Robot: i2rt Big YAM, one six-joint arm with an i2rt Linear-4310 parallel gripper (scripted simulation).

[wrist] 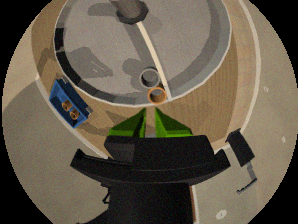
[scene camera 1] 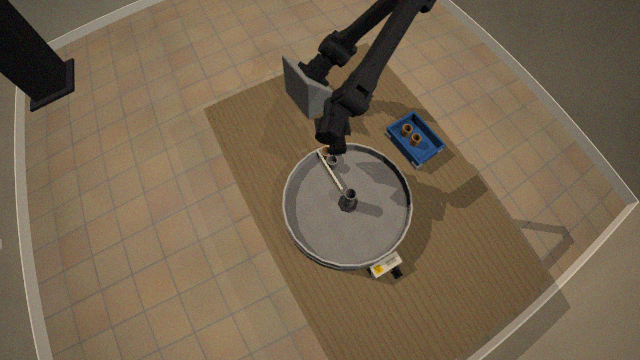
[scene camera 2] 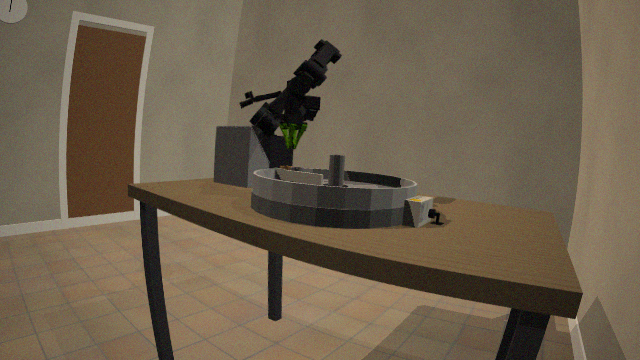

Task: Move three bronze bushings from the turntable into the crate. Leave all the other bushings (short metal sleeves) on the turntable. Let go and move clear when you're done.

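Observation:
Grey turntable: visible at (scene camera 1: 363, 232) and, in the wrist view, at (wrist: 108, 52). My gripper: visible at (scene camera 2: 291, 149) and, in the wrist view, at (wrist: 150, 111).

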